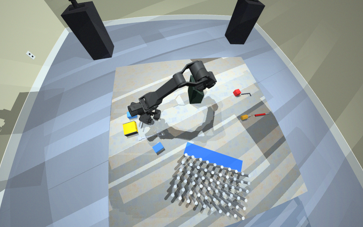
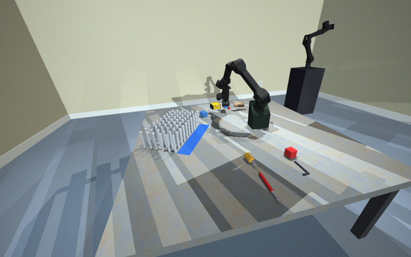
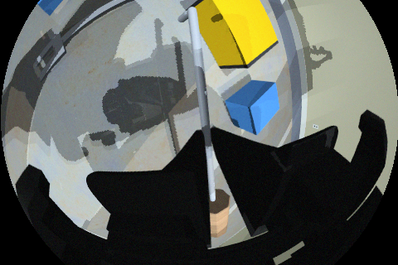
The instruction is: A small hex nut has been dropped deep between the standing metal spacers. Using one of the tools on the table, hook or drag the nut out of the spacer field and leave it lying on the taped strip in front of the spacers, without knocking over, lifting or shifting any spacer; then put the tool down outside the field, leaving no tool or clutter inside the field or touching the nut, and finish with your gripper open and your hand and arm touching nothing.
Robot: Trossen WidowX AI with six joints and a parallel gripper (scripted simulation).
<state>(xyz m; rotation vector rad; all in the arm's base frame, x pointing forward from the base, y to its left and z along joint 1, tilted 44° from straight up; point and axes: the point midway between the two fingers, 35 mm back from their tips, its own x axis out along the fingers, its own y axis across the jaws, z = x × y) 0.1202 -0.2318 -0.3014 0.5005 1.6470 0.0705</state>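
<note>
Now: gripper tip 50 mm past the tiny red cube, 30 mm to the left of it and 40 mm above it. From my gripper tip the other things lie so: stubby yellow screwdriver: 110 mm ahead, 740 mm to the left, 30 mm below; then blue taped strip: 350 mm ahead, 420 mm to the left, 50 mm below; then small wrench: 140 mm ahead, 30 mm to the left, 50 mm below.
</note>
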